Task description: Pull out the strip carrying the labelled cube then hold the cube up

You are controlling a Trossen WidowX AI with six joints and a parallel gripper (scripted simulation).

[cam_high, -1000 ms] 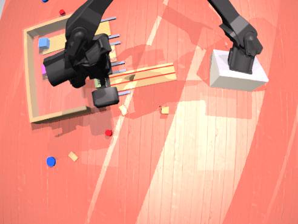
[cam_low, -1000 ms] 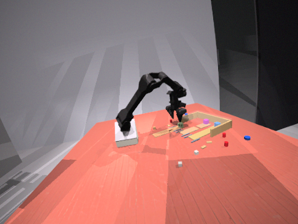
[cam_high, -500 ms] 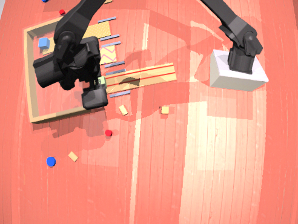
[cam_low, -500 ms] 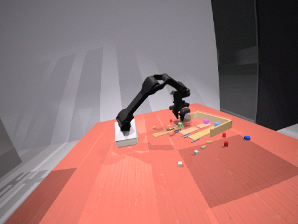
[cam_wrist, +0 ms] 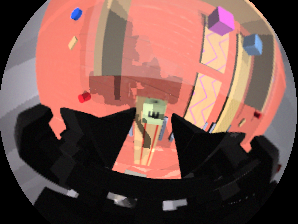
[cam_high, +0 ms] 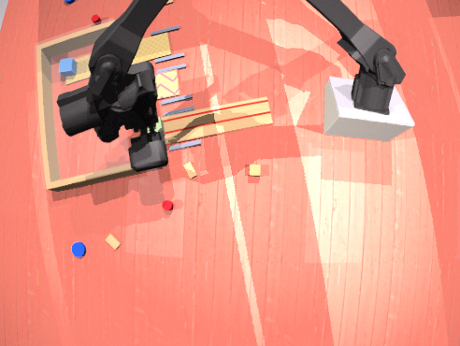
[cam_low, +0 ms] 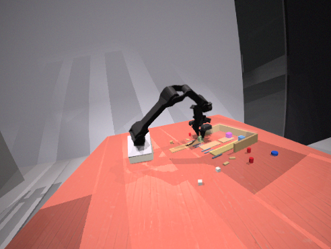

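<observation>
The pale labelled cube is 1 cm below my gripper tip.
</observation>
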